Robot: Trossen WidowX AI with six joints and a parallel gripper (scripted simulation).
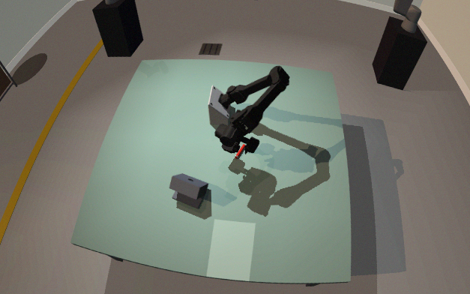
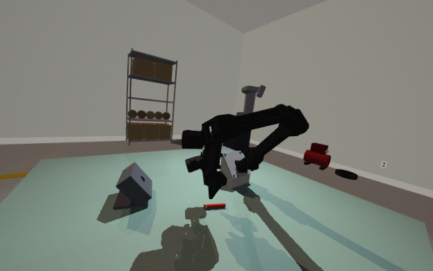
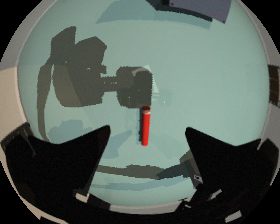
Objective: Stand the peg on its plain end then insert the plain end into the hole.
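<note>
My gripper tip is now 10 mm past the peg, 10 mm to the right of it and 60 mm above it. Also, from my gripper tip: sloped panel: 210 mm ahead, 160 mm to the right, 10 mm below.
</note>
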